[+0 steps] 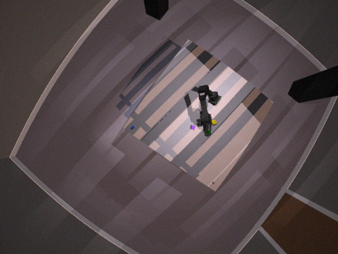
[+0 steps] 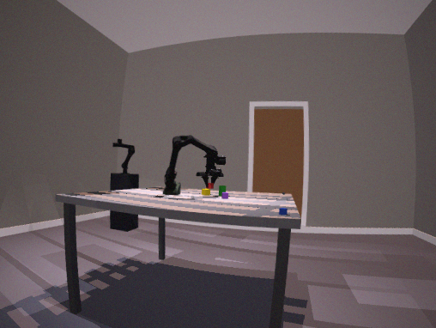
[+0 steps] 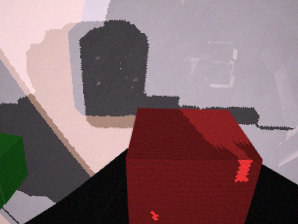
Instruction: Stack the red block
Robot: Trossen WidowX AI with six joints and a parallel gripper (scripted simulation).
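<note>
My gripper tip is now 130 mm to the right of the yellow block, 60 mm past it and 40 mm above it. From my gripper tip the other things lie so: red block (10 mm above); then purple block (120 mm ahead, 50 mm below, 40 mm to the right); then blue block (600 mm to the right, 460 mm ahead, 50 mm below).
</note>
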